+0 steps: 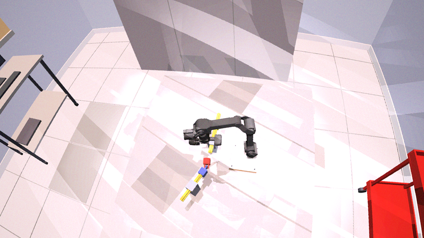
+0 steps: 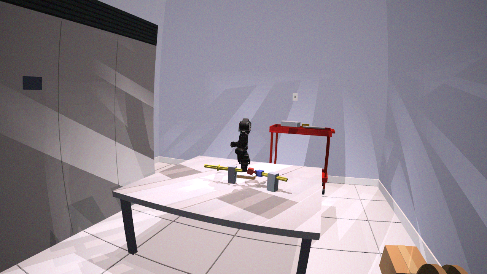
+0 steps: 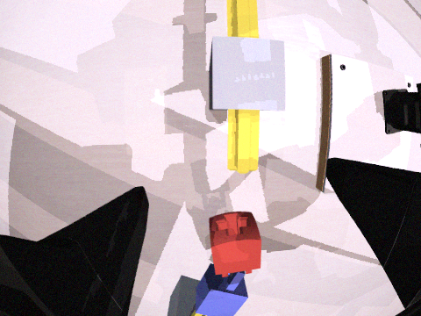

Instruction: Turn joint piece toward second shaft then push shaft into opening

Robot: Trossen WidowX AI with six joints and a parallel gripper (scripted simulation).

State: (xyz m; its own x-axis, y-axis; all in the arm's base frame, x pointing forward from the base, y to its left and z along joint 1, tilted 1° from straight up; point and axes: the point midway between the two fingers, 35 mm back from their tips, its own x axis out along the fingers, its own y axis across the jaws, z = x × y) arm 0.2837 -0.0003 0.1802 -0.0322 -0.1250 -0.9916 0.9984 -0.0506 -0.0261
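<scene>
Right now my gripper tip is 10 mm short of the red square joint piece, 90 mm to the right of it and 70 mm above it.
</scene>
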